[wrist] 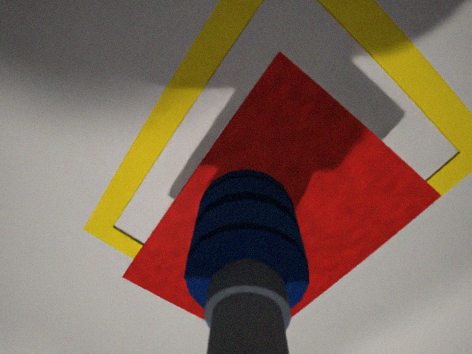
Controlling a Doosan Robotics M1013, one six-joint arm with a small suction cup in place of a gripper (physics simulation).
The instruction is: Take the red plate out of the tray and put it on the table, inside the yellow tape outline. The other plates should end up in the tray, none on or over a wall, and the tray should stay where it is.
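Places are measured from the arm's base along level axes (x ahead, y left, z up), in metres.
Pixels of known places: hand, tool point: (pixel 246 198).
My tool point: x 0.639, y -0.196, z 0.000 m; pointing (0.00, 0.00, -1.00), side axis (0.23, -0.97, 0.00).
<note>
Ahead of a thing's pixels: the offset from my tool point to its top centre. "spot": to the spot under its first point. Level surfaces: height alone.
The red plate @[dx -0.009, dy -0.009, dz +0.010 m] (pixel 340 210) hangs from my suction cup (pixel 246 205), a blue bellows cup on a dark stem, which is pressed on the plate's upper face. The plate is held above the table, with its shadow set apart from it on the surface. The yellow tape outline @[spot: dx +0.004, dy +0.046, dz -0.028 m] (pixel 154 140) lies on the table beneath and around the plate. In this view the plate covers part of the outline's near side, and its near corner is hidden behind the cup and stem. The tray and the other plates do not show in the wrist view.
The pale table top @[dz -0.030 m] (pixel 45 175) surrounds the outline. Broad dark shadows fall across the table at the upper left and upper right. No walls or raised edges show near the plate.
</note>
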